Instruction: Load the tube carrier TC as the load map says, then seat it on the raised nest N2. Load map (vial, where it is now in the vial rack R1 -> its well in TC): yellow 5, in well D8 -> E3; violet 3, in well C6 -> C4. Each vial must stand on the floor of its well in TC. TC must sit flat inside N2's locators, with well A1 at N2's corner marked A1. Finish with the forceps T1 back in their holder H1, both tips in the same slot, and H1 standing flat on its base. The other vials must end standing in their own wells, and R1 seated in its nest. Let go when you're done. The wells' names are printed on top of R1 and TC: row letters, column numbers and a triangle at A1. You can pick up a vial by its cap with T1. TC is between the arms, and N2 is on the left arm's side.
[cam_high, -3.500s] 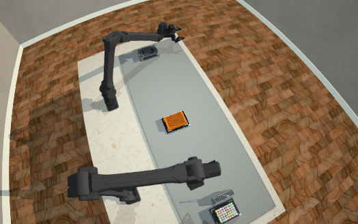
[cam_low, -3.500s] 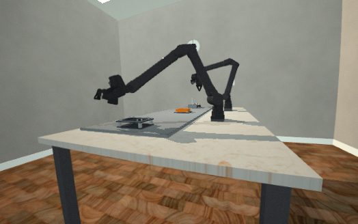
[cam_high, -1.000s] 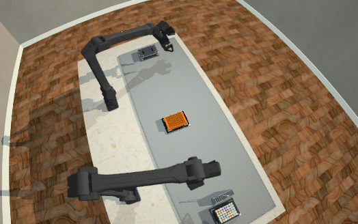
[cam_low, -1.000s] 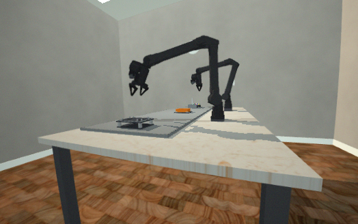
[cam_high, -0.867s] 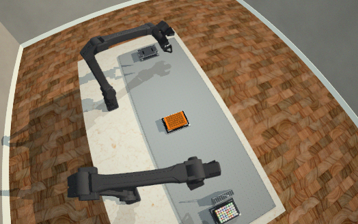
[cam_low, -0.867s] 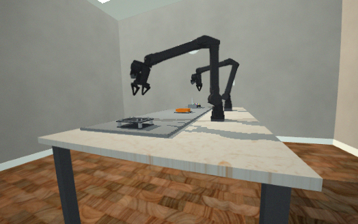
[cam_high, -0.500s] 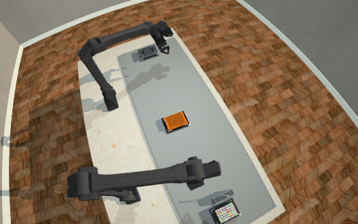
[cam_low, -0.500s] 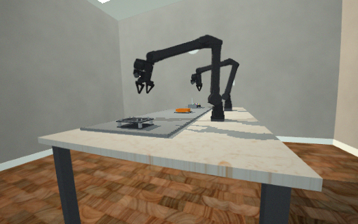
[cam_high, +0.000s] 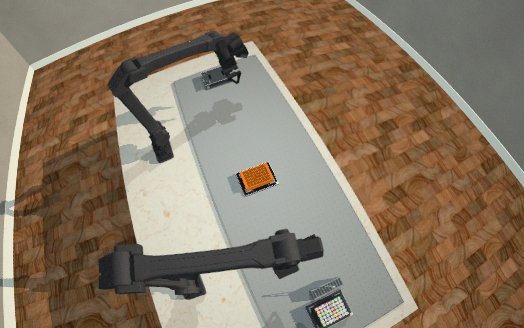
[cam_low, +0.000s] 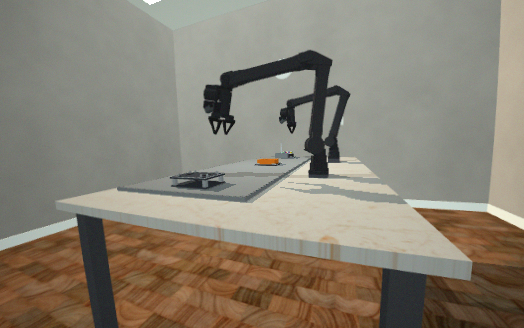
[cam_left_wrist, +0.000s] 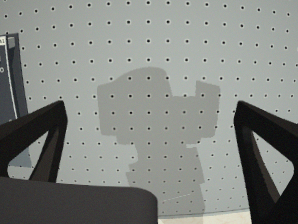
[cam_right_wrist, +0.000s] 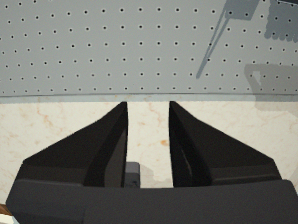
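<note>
The slotted grey holder lies 22 cm below my right hand, 15 cm ahead of it and 14 cm to the right of it.
</note>
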